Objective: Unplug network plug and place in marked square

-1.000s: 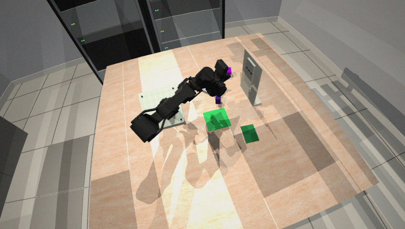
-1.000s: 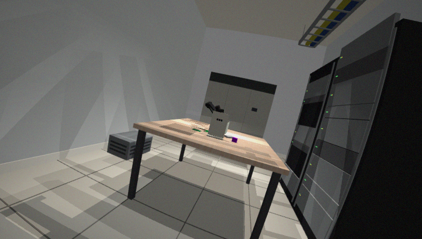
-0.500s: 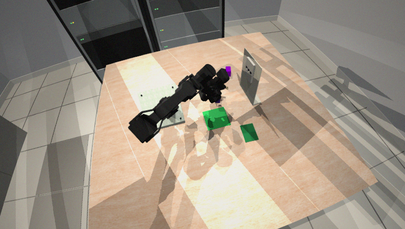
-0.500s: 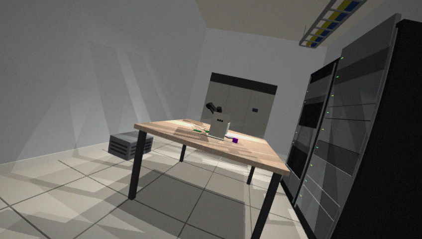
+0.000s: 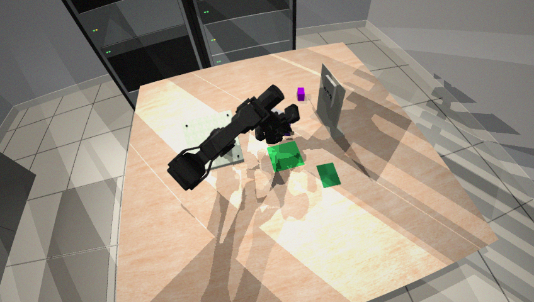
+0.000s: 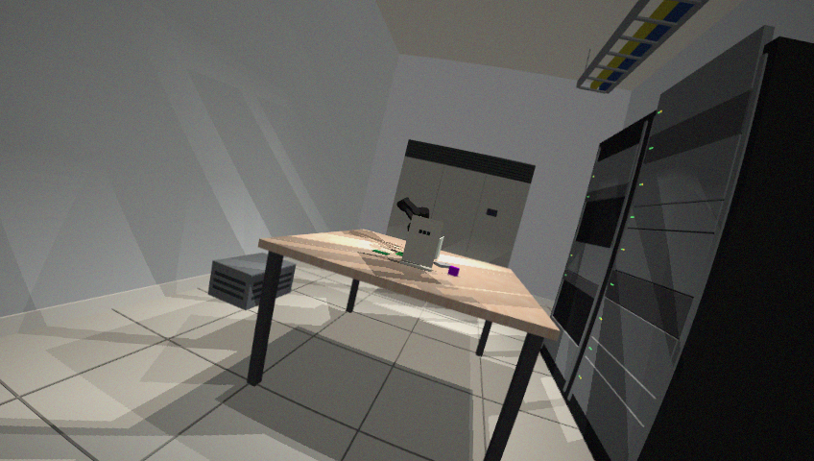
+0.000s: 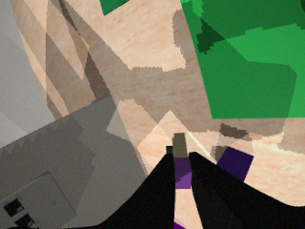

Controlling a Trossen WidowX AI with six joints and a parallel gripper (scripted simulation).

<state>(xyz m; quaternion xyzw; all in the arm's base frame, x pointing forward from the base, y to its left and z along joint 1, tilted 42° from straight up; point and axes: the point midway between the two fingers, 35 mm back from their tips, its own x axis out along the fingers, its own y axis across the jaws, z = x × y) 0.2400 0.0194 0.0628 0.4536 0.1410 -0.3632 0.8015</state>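
My gripper tip is 30 mm past the green marked square, 50 mm to the left of it and 90 mm above it. Also, from my gripper tip: flat grey block 40 mm behind, 190 mm to the left, 80 mm below; then upright grey panel 180 mm ahead, 70 mm to the left, 30 mm above; then network plug 10 mm ahead.
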